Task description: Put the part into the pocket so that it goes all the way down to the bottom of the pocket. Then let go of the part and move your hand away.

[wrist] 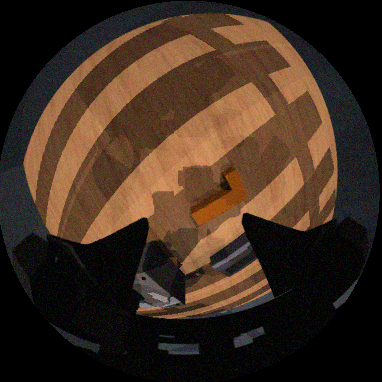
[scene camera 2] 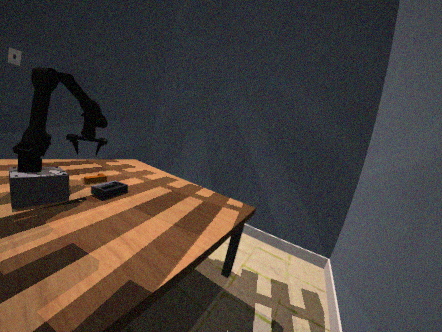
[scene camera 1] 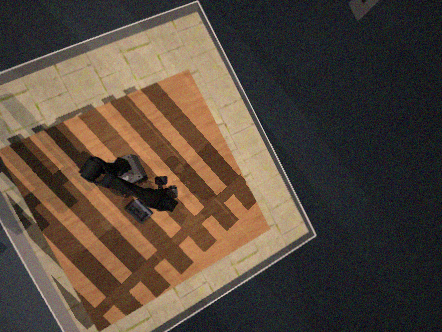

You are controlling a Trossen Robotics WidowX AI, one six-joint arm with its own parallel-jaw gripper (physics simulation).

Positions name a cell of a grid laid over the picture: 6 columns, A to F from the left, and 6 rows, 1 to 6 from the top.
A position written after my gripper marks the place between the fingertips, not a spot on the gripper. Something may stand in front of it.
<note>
My gripper (wrist: D4) is open, holding nothing. Also in view: an orange L-shaped part (wrist: D4).
Scene camera 1 does not show the orange L-shaped part, which is hidden by my arm.
</note>
